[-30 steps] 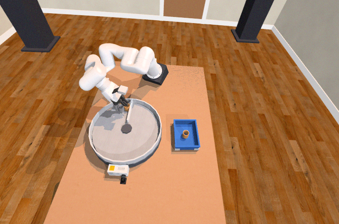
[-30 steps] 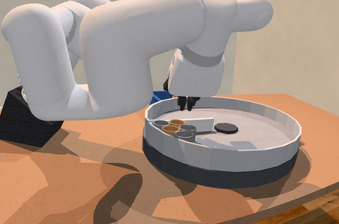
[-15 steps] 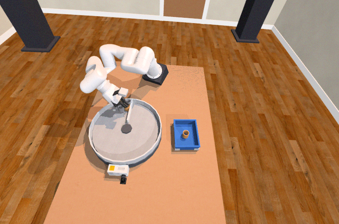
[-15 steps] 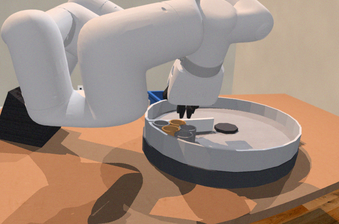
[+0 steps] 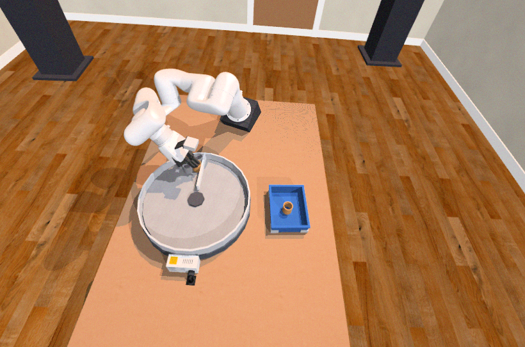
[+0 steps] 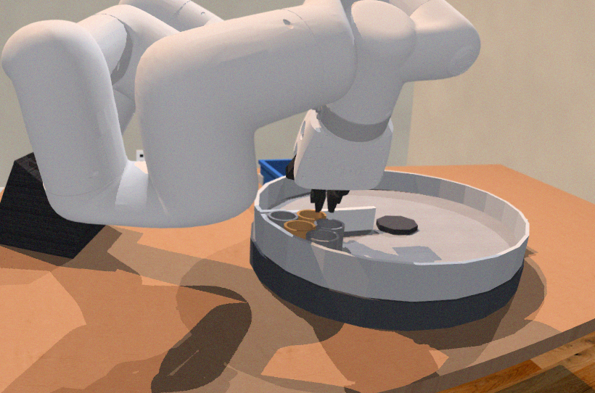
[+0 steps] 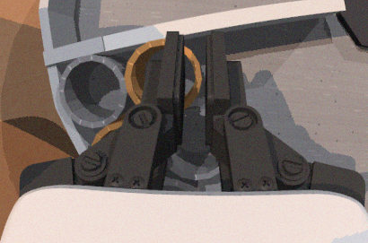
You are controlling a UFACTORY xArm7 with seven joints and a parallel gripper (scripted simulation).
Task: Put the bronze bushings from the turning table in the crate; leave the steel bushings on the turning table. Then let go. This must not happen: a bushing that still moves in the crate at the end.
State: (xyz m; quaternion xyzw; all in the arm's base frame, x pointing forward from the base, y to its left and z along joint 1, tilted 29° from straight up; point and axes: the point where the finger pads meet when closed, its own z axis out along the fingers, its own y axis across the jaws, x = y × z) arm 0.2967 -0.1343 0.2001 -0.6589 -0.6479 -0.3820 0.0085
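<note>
Right now the blue crate is 39 cm to the left of my hand, 15 cm ahead of it and 9 cm below it. From my hand the other things lie so: grey turning table: 13 cm ahead, 7 cm below, 2 cm to the left.
</note>
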